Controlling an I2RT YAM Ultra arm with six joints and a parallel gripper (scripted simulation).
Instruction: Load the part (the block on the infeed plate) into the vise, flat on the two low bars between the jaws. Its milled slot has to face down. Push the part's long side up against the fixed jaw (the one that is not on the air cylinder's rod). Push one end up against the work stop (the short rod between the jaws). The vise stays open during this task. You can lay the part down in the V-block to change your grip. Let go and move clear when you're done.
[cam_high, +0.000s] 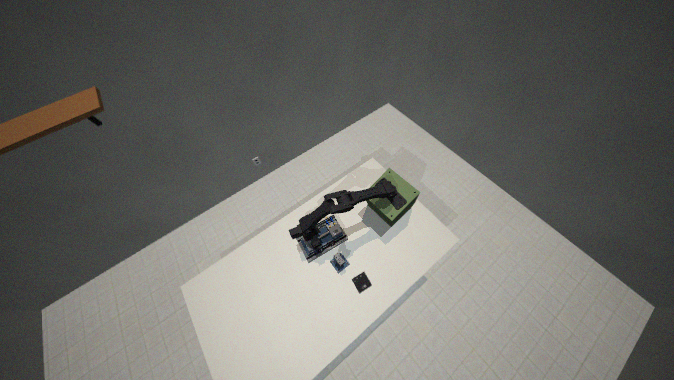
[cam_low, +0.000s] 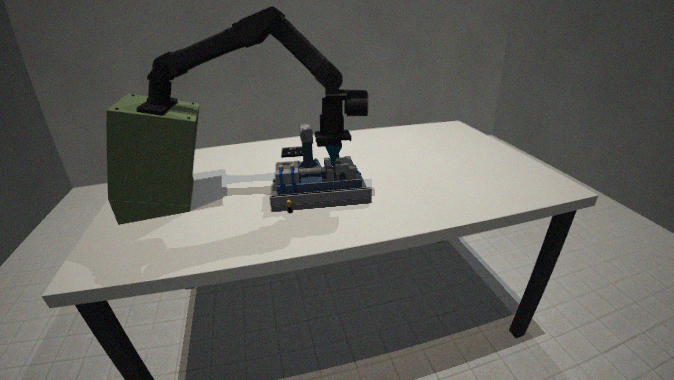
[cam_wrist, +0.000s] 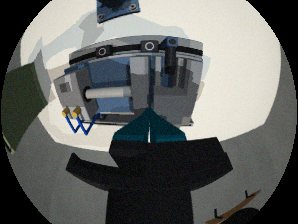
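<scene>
The grey block part is 2 cm ahead of my hand and 2 cm below it. From my hand the other things lie so: cylinder rod (6 cm behind, 3 cm to the left, 3 cm below); air cylinder (14 cm behind, 3 cm to the left, 3 cm below); vise (4 cm behind, 2 cm to the left, 7 cm below).
</scene>
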